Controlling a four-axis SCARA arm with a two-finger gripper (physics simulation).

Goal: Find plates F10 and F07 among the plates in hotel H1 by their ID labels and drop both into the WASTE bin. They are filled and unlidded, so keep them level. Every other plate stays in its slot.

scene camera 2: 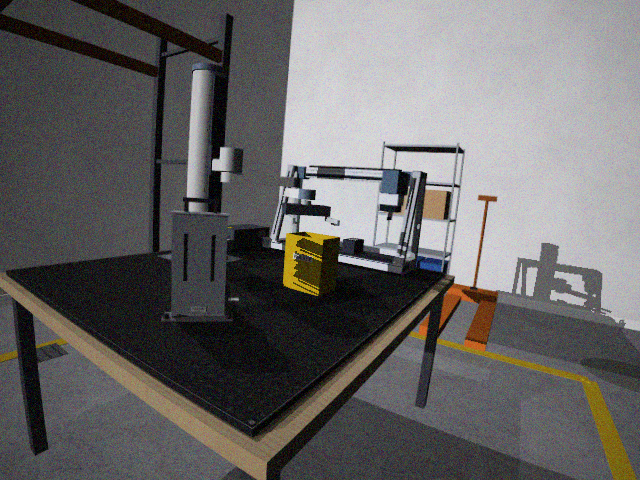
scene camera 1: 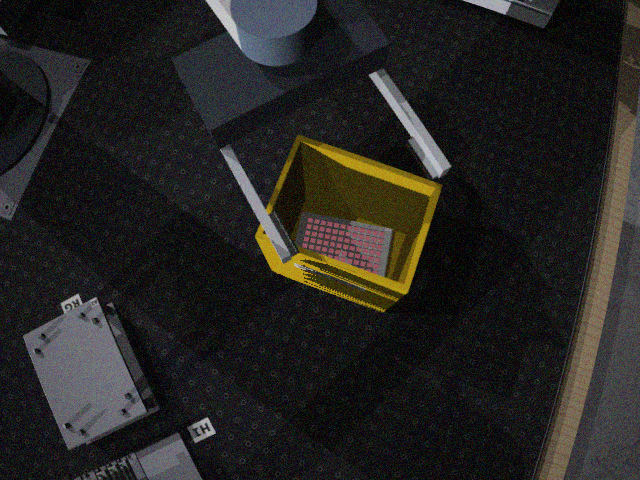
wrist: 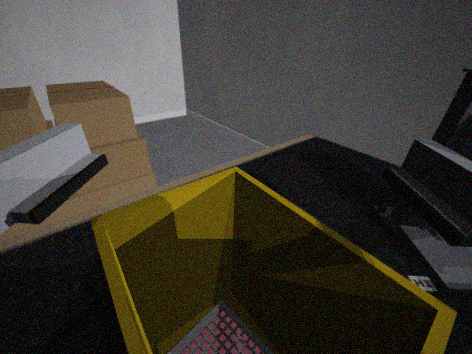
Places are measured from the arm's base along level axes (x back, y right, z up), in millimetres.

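Pixels of known places: gripper, between the fingertips: (scene camera 2: 316, 222) (scene camera 1: 368, 214) (wrist: 244, 150).
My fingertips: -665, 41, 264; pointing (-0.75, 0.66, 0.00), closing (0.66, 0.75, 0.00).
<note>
Behind a point stands the place of what it marks, as x, y, z.
The yellow WASTE bin (scene camera 1: 434, 206) @[-726, -6, 213] (scene camera 2: 326, 266) @[-726, 50, 114] (wrist: 345, 240) @[-618, 83, 213] stands on the dark mat. A grey plate with pink-filled wells (scene camera 1: 343, 242) @[-644, 17, 33] (wrist: 227, 335) @[-675, 41, 33] lies inside on the bin's floor; its ID does not show. My gripper (scene camera 1: 364, 214) @[-665, 41, 265] (scene camera 2: 330, 221) (wrist: 244, 150) @[-665, 41, 265] is open and empty above the bin, turned at an angle to it, one finger over the bin's left rim and the other beyond its far right corner. Part of hotel H1 (scene camera 1: 168, 457) @[-519, 369, 21] shows at the bottom edge of scene camera 1, beside its H1 label (scene camera 1: 201, 429) @[-547, 317, 13] (wrist: 422, 283) @[-547, 318, 13]; its plate IDs cannot be read.
A grey flat-topped unit (scene camera 1: 85, 377) @[-391, 303, 72] with an RG label (scene camera 1: 72, 303) @[-305, 225, 13] stands near H1. In scene camera 2 a grey slotted tower (scene camera 2: 199, 263) @[-591, 492, 163] stands at front left and a gantry frame (scene camera 2: 416, 222) @[-850, -606, 262] behind the bin. The wooden table edge (scene camera 1: 589, 330) @[-1029, 16, 0] runs along the right.
</note>
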